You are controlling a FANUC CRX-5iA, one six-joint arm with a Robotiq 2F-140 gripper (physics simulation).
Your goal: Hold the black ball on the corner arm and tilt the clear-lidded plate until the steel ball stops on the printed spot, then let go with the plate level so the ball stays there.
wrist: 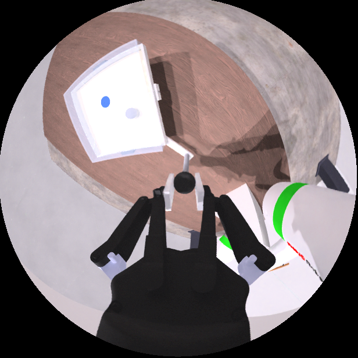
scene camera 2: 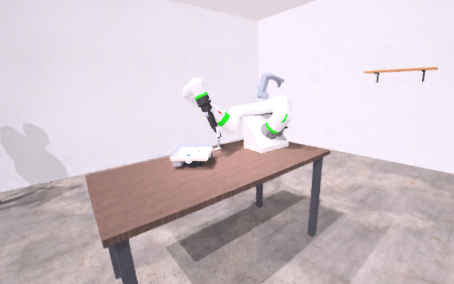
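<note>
The white plate (scene camera 2: 182,157) (wrist: 120,150) with a clear lid stands at the table's back; its exact tilt is hard to tell. The printed blue spot (scene camera 2: 189,155) (wrist: 105,102) is on its floor. The pale steel ball (scene camera 2: 198,150) (wrist: 132,113) lies apart from the spot, on the side nearer the gripper in the wrist view. A white corner arm (wrist: 177,146) runs from the plate's corner to a thin upright rod topped by the black ball (wrist: 184,182). My gripper (scene camera 2: 219,135) (wrist: 184,180) is shut on the black ball, one pale fingertip on each side.
The brown wooden table (scene camera 2: 165,200) (wrist: 215,95) carries the plate and the white robot base (scene camera 2: 260,140). The robot's white forearm is at the right in the wrist view (wrist: 320,220). A grey arm-like shape (scene camera 2: 265,85) rises behind the base. A wooden shelf (scene camera 2: 400,70) is on the right wall.
</note>
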